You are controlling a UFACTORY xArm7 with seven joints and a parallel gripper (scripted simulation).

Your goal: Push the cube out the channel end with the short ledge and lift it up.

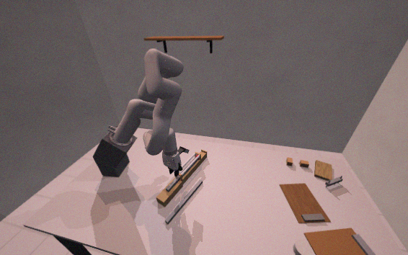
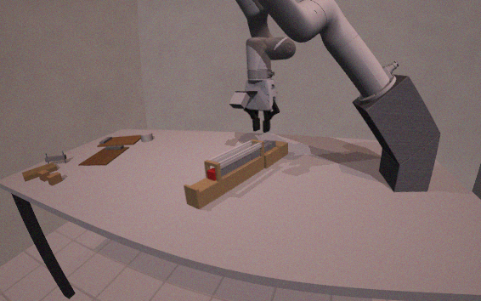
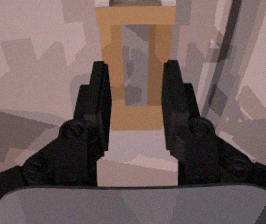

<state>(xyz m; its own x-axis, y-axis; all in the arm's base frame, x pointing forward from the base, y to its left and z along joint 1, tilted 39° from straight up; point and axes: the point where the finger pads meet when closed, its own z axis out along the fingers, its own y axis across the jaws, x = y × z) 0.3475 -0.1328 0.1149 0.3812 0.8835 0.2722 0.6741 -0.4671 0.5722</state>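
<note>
Right now my hand is 20 cm to the right of the red cube, 12 cm short of it and 8 cm above it. From my hand the other things lie so: channel: 11 cm to the left, 8 cm below, 7 cm ahead; grey clamp-like piece: 95 cm ahead, 11 cm below, 4 cm to the left; long grey bar: 13 cm below, 9 cm to the right, 7 cm ahead.
</note>
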